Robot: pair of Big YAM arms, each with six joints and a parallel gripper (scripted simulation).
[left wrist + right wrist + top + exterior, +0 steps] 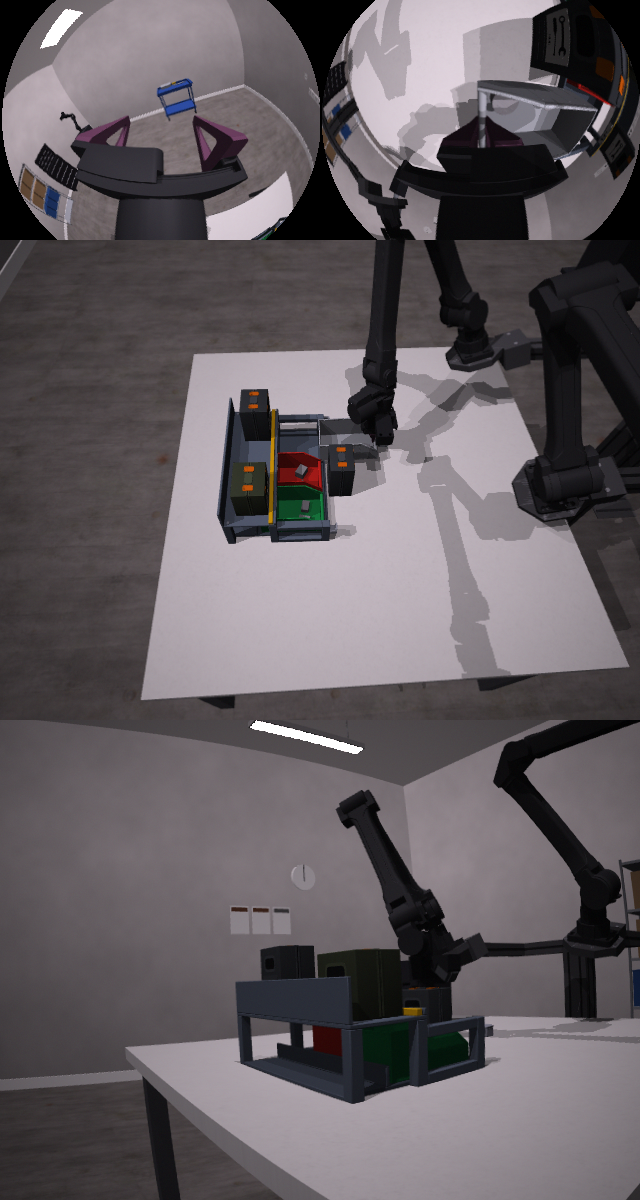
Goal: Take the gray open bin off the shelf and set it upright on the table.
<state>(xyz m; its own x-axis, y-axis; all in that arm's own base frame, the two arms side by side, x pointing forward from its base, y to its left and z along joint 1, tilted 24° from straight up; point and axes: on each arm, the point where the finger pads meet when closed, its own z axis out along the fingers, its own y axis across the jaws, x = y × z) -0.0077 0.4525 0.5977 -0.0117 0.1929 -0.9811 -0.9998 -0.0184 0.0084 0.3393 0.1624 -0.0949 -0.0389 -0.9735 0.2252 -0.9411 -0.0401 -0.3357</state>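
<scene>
My right gripper is now 80 mm short of the gray bin and 10 mm to the left of it. The rest, counted from my right hand: green bin 270 mm ahead, 190 mm to the left, 10 mm below; red bin 260 mm ahead, 80 mm to the left, 10 mm below; shelf 290 mm ahead, 70 mm to the left, 10 mm above.
</scene>
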